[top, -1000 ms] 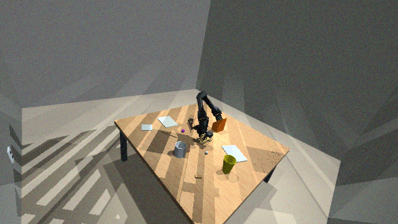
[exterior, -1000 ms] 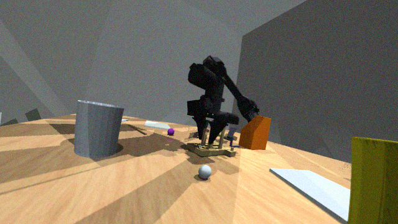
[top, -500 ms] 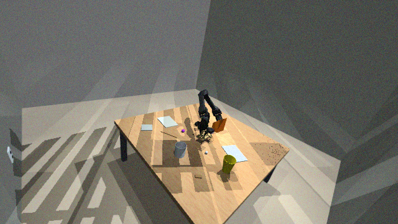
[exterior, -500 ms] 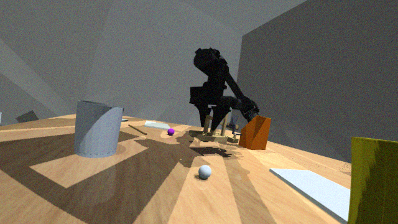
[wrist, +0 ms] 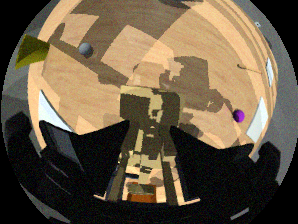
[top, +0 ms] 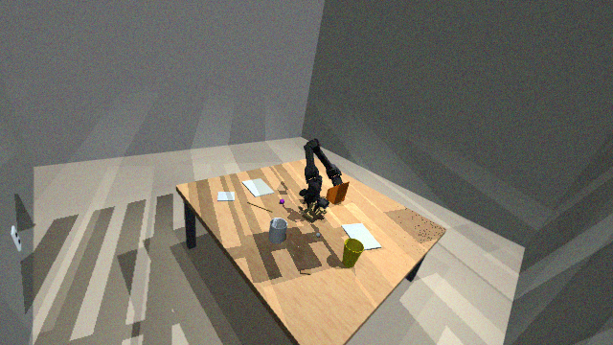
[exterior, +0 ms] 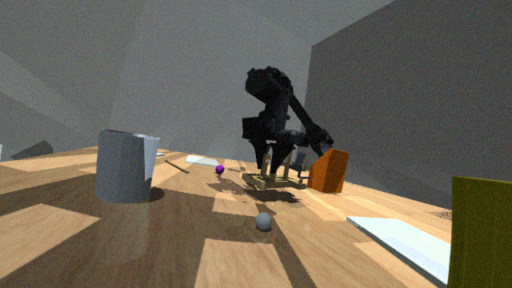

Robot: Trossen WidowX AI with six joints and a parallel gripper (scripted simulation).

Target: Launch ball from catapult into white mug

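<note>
Right now the purple ball is 20 cm to the right of my gripper tip, 9 cm ahead of it and 5 cm below it. Also, from my gripper tip: wooden catapult (7 cm behind, 2 cm above, 1 cm to the right); frame (5 cm above, 4 cm behind, 1 cm to the right); white ball (16 cm to the left, 6 cm ahead, 5 cm below).
</note>
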